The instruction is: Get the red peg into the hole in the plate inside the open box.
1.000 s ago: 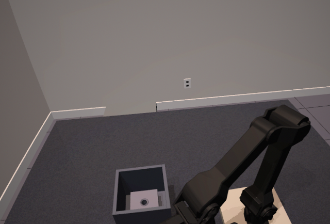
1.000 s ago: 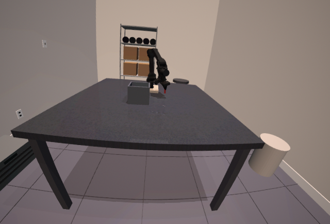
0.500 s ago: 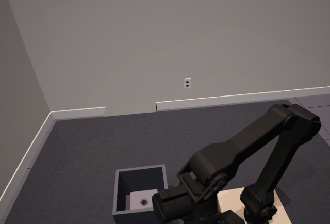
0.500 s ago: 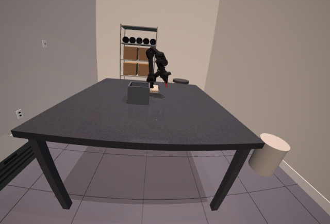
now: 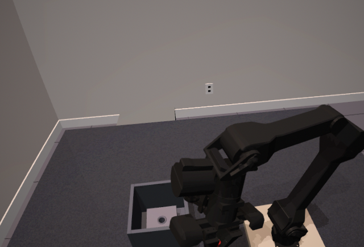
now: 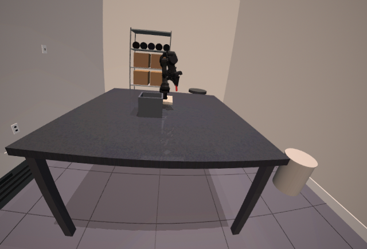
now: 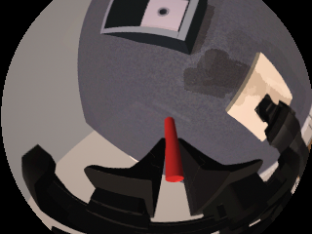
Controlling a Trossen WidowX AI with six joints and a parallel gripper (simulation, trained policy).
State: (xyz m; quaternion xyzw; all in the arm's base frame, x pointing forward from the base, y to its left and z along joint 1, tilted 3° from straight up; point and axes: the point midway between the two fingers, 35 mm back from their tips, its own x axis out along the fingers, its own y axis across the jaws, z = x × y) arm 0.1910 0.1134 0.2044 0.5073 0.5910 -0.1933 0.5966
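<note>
The light plate lies 14 cm ahead of my gripper tip, 16 cm to the right of it and 14 cm below it. The rest, counted from my gripper tip: red peg right at my gripper tip.
</note>
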